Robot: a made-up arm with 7 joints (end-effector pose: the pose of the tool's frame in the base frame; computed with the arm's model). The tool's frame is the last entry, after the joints. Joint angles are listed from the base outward.
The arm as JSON. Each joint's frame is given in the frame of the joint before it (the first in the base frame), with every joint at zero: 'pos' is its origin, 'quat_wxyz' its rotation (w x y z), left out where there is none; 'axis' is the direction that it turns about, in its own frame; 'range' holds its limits. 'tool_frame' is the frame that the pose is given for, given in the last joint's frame.
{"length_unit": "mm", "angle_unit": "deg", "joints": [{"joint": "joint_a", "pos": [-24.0, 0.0, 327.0], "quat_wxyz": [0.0, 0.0, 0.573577, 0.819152], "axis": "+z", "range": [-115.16, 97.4]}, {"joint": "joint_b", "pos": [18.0, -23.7, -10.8], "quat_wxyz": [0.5, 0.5, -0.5, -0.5], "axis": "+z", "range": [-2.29, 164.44]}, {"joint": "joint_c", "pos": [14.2, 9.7, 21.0], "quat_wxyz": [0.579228, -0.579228, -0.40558, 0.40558], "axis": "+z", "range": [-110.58, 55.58]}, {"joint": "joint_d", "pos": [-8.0, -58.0, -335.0], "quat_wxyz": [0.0, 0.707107, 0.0, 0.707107], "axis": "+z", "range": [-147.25, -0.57]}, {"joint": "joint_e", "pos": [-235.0, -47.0, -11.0], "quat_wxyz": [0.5, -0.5, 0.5, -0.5], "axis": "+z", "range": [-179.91, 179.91]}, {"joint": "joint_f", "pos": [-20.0, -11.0, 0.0], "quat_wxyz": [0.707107, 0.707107, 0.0, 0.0], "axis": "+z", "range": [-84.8, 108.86]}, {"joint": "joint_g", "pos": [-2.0, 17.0, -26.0], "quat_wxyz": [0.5, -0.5, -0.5, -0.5], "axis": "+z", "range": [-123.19, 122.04]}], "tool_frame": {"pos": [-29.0, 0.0, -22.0], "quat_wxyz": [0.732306, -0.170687, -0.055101, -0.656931]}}
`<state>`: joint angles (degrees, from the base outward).
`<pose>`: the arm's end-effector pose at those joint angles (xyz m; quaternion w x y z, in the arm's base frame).
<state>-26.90 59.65 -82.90 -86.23 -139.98 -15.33 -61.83</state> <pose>0.2556 0.1959 -0.0851 0.7920 -0.2025 -0.2421 0.5226</pose>
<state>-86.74 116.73 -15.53 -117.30 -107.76 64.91 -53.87</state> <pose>0.0556 0.2001 0.6895 0.1376 -0.8540 -0.2541 -0.4327</pose>
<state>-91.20 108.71 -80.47 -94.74 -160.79 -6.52 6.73</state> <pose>0.2906 0.3447 0.5307 0.2922 -0.5501 -0.5638 0.5424</pose>
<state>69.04 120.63 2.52 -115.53 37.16 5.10 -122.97</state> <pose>0.1162 0.3446 0.1703 0.0565 0.0183 -0.0949 0.9937</pose>
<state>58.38 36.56 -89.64 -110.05 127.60 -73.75 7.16</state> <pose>-0.3311 -0.0974 0.0486 0.5825 0.1144 -0.1531 0.7901</pose>
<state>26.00 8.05 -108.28 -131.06 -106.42 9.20 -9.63</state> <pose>-0.2221 -0.2516 0.0758 0.0222 -0.0752 -0.8433 -0.5317</pose>
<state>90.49 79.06 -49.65 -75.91 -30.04 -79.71 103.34</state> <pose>-0.4401 0.2737 0.2872 0.6683 -0.4767 0.2465 0.5152</pose>
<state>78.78 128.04 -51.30 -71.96 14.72 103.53 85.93</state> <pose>-0.0992 0.5326 0.3279 0.3111 0.8680 0.1340 -0.3630</pose>
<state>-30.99 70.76 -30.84 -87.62 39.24 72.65 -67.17</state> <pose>0.3587 0.2475 0.1874 0.7136 0.1701 -0.0576 -0.6772</pose>
